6 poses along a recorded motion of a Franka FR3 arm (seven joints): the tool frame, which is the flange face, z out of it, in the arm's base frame.
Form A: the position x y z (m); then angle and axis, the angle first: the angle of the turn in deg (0 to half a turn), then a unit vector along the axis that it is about.
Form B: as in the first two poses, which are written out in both.
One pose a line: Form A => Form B
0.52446 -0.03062 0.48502 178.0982 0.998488 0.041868 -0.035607 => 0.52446 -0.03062 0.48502 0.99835 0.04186 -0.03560 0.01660
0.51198 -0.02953 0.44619 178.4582 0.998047 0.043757 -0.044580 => 0.51198 -0.02953 0.44619 0.99796 0.04375 -0.04458 0.01345
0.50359 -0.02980 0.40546 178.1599 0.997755 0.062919 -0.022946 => 0.50359 -0.02980 0.40546 0.99763 0.06291 -0.02294 0.01606
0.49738 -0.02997 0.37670 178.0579 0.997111 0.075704 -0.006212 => 0.49738 -0.02997 0.37670 0.99697 0.07569 -0.00621 0.01695
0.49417 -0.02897 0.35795 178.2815 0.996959 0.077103 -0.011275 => 0.49417 -0.02897 0.35795 0.99685 0.07709 -0.01127 0.01500
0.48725 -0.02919 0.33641 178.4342 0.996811 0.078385 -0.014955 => 0.48725 -0.02919 0.33641 0.99672 0.07838 -0.01495 0.01366
